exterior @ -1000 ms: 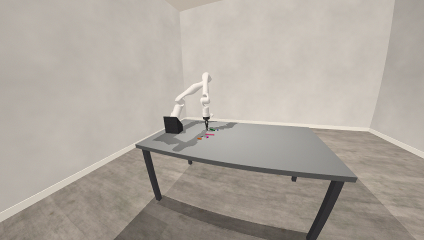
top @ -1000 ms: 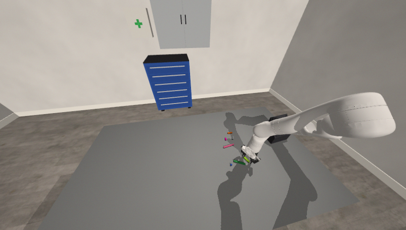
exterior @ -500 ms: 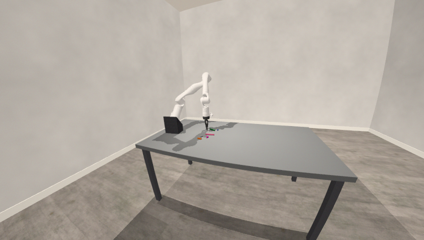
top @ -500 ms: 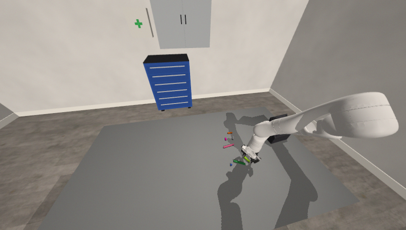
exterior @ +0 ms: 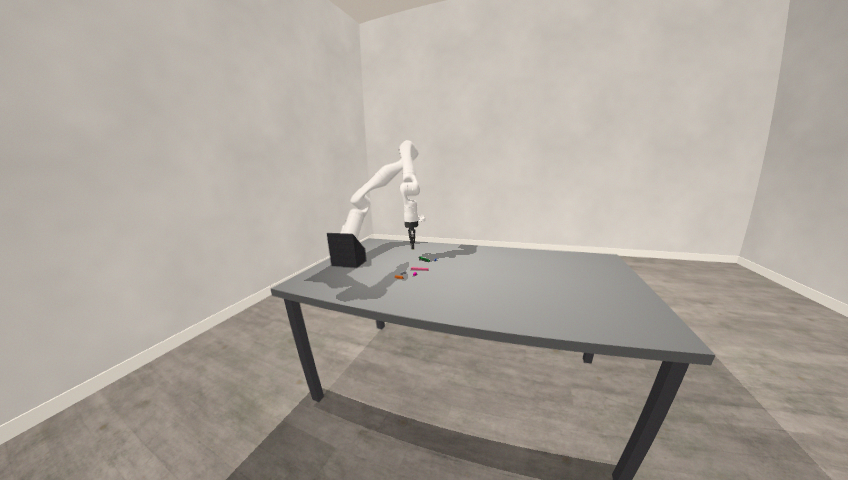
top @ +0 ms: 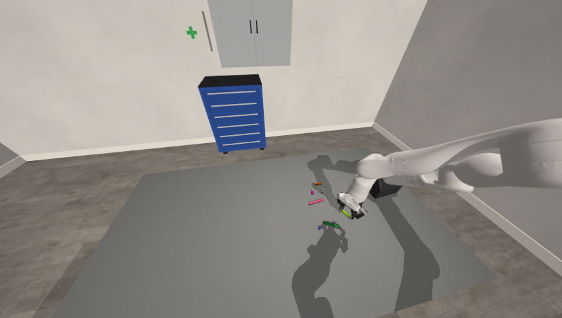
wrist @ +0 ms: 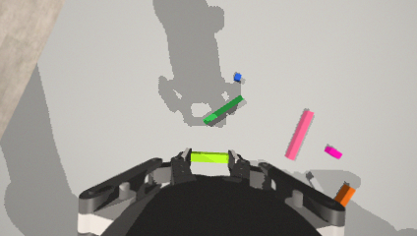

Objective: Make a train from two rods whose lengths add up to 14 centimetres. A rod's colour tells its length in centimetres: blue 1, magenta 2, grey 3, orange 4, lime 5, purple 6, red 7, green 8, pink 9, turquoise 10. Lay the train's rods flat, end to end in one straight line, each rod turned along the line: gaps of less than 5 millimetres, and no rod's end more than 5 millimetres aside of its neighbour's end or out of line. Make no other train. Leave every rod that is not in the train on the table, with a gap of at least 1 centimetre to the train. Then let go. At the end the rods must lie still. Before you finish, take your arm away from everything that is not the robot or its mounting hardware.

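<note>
The orange rod is 26 cm to the right of my hand and 8 cm below it. Round my hand: blue rod: 13 cm ahead, 8 cm below; then green rod: 8 cm below, 7 cm ahead; then lime rod: 1 cm below.
</note>
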